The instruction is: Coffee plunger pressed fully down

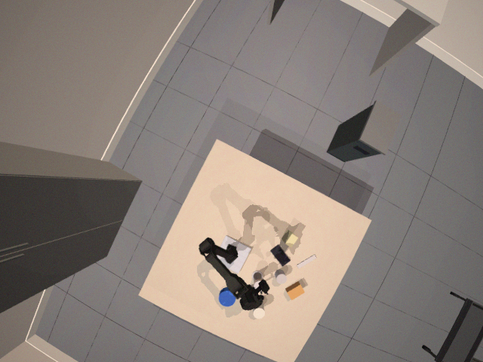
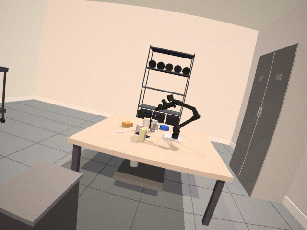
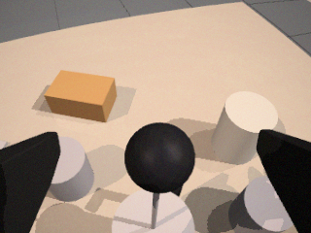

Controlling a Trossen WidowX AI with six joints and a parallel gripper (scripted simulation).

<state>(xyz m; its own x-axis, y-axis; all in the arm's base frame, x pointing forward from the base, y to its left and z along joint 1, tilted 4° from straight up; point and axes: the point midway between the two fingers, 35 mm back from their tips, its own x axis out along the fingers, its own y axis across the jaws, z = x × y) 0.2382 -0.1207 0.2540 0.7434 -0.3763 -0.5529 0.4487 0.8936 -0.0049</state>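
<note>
Now: the coffee press 140 mm below my gripper tip and 10 mm to the right of it. From my gripper tip the other things lie so: blue disc 240 mm below, 210 mm to the right, 160 mm behind; then yellow box 350 mm to the left, 210 mm below, 100 mm ahead; then orange box 290 mm ahead, 240 mm below.
</note>
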